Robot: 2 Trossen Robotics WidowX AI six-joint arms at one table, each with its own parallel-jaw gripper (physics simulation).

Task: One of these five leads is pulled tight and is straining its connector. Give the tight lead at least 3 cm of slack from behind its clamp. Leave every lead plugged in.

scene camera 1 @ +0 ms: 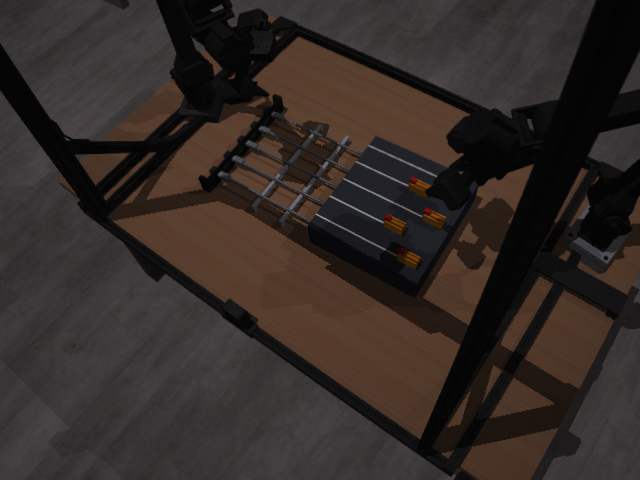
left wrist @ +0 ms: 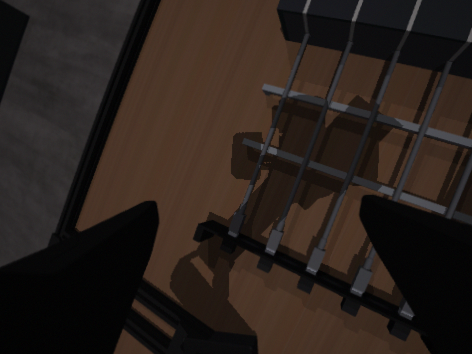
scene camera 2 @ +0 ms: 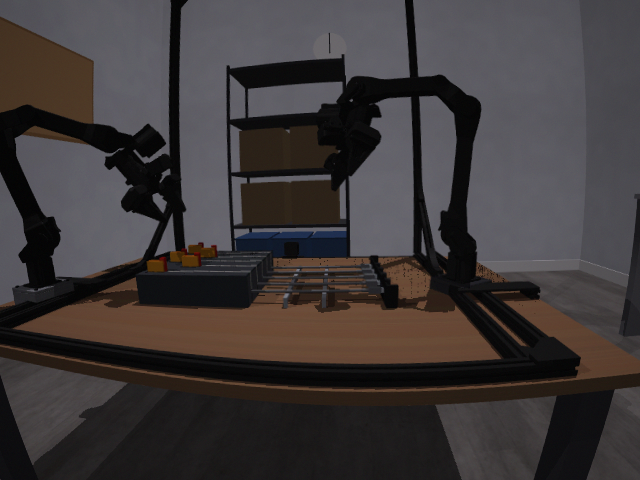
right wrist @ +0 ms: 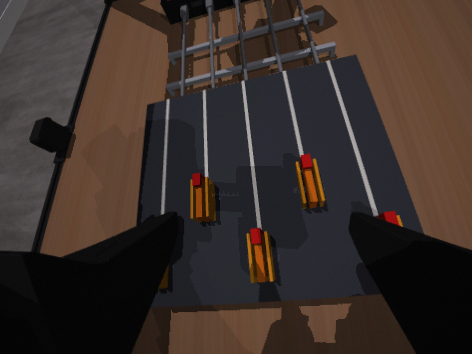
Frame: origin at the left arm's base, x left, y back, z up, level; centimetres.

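Seen in the pictures: left gripper, fingertip midpoint: (scene camera 1: 271,76) (left wrist: 259,208) (scene camera 2: 340,183); right gripper, fingertip midpoint: (scene camera 2: 176,216) (right wrist: 263,221); left arm's base at its link origin: (scene camera 1: 201,100) (scene camera 2: 461,278); right arm's base at its link origin: (scene camera 1: 597,233) (scene camera 2: 42,284).
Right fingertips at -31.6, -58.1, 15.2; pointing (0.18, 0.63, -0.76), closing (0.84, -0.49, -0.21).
Observation:
Offsets run from my right fingertips to a thing's middle, as dx, dy, dz. "spot": to the spot under its first point.
Five grey leads @[spot: +8.3, +21.8, -15.3] (left wrist: 389,75) run from connectors on a black strip (scene camera 1: 209,181) (scene camera 2: 391,296) (left wrist: 205,230) over two rails to a dark block @[spot: +2.1, +14.7, -11.2] (scene camera 1: 361,199) (scene camera 2: 193,289) (right wrist: 225,140). White lead lengths on the block reach orange clamps with red tips, such as the second from the left (right wrist: 202,199), the middle one @[spot: -1.9, -0.4, -8.9] (right wrist: 260,256) and the fourth @[+5.3, +2.9, -11.1] (right wrist: 310,182) in the right wrist view; fingers partly cover the outer two. I cannot tell which lead is tight. My left gripper (left wrist: 259,208) is open above the strip. My right gripper (right wrist: 263,221) (scene camera 2: 173,213) is open above the clamps.
Two grey rails (scene camera 1: 334,160) (scene camera 2: 324,295) stand between the strip and the block, under the leads. A black frame edges the table, with uprights such as the one at the right (scene camera 1: 516,248). A shelf unit (scene camera 2: 229,155) stands behind the table.

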